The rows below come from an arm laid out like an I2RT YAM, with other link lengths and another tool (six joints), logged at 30 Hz.
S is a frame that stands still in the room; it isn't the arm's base.
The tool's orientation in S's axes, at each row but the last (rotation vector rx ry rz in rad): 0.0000, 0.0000, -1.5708; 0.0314, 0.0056, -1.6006; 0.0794, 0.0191, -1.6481; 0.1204, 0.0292, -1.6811; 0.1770, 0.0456, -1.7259
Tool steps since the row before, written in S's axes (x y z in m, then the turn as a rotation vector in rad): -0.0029, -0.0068, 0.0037, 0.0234, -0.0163, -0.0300; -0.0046, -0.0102, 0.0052, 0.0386, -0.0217, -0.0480; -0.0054, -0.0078, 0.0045, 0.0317, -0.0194, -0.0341; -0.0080, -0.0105, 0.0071, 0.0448, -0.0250, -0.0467; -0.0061, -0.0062, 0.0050, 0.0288, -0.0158, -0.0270
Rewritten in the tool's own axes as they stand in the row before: 0.0068, -0.0029, 0.0037, 0.0163, 0.0234, -0.0300; 0.0102, -0.0042, 0.0055, 0.0217, 0.0385, -0.0481; 0.0079, -0.0046, 0.0052, 0.0190, 0.0319, -0.0341; 0.0106, -0.0064, 0.0085, 0.0244, 0.0449, -0.0469; 0.0063, -0.0046, 0.0063, 0.0150, 0.0290, -0.0272
